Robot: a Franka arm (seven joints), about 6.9 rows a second.
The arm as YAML. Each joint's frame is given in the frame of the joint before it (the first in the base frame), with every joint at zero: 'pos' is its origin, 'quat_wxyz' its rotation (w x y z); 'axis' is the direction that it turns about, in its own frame. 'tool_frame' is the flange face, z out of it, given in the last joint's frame.
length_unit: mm
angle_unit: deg
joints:
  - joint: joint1
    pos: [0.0, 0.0, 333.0]
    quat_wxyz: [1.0, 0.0, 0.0, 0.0]
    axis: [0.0, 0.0, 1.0]
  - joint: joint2
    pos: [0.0, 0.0, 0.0]
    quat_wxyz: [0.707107, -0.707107, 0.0, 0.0]
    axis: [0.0, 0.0, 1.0]
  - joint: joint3
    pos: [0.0, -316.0, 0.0]
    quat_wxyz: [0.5, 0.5, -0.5, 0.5]
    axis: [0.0, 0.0, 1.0]
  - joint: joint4
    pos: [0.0, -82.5, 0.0]
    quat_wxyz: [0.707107, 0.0, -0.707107, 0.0]
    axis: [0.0, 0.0, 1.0]
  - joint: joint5
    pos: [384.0, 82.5, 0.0]
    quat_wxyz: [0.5, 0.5, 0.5, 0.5]
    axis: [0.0, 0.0, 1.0]
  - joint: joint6
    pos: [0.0, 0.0, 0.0]
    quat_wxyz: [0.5, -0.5, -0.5, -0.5]
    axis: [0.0, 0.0, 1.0]
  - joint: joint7
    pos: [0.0, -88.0, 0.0]
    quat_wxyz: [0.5, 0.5, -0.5, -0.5]
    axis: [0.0, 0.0, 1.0]
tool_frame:
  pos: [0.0, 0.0, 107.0]
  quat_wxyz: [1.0, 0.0, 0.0, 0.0]
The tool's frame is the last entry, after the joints.
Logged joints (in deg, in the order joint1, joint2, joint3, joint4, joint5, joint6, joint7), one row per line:
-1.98, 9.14, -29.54, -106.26, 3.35, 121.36, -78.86
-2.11, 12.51, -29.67, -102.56, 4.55, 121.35, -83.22
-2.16, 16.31, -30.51, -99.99, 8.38, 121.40, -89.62
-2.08, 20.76, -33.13, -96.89, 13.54, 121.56, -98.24
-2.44, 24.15, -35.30, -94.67, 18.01, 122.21, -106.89
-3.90, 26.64, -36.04, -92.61, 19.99, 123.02, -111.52
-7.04, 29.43, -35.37, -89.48, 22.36, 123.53, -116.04
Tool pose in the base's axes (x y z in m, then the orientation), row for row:
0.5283, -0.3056, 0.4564, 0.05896, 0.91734, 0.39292, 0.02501
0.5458, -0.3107, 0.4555, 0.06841, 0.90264, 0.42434, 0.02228
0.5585, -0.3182, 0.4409, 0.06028, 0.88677, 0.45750, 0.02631
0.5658, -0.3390, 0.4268, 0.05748, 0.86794, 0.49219, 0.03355
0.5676, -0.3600, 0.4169, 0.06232, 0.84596, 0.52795, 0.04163
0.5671, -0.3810, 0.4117, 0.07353, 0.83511, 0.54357, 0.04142
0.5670, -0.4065, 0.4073, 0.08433, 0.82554, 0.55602, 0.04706
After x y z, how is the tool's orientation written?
As a quaternion, w x y z.
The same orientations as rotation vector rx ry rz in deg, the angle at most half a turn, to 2 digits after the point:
159.20, 68.19, 4.34
155.76, 73.22, 3.84
153.77, 79.33, 4.56
150.76, 85.49, 5.83
146.51, 91.44, 7.21
143.67, 93.51, 7.13
141.11, 95.04, 8.04

